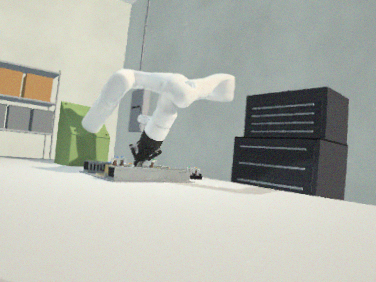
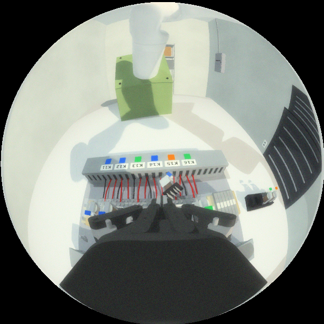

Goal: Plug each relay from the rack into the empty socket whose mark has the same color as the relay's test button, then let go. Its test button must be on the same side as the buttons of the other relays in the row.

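Where they show: gripper, fingertip midpoint: (image 1: 136,166); arm's base at its link origin: (image 1: 90,125).
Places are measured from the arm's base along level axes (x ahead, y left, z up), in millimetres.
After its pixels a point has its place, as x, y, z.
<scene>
My gripper (image 1: 138,164) {354, 171, -152} (image 2: 161,201) is shut and empty, low over the relay row. A loose relay (image 2: 171,186) with a blue test button lies tipped over on the wires just beyond the fingertips, its pins showing. The rack (image 2: 253,202) (image 1: 196,177) {314, 428, -181} stands at the right and holds relays (image 2: 270,196) with green and orange buttons. In the row, two blue-buttoned relays show at the left and a green button (image 2: 209,208) at the right. Colored marks K11 to K16 are on the grey duct (image 2: 95,168): blue, blue, green, blue, orange, green. The gripper hides the middle sockets.
Red and black wires (image 2: 116,188) run from the duct to the sockets. A grey terminal block (image 2: 224,201) stands at the row's right end. A green box (image 1: 75,142) {81, -57, -85} (image 2: 145,100) stands behind the panel. Black drawer cabinets (image 1: 280,160) (image 2: 295,145) stand at the right.
</scene>
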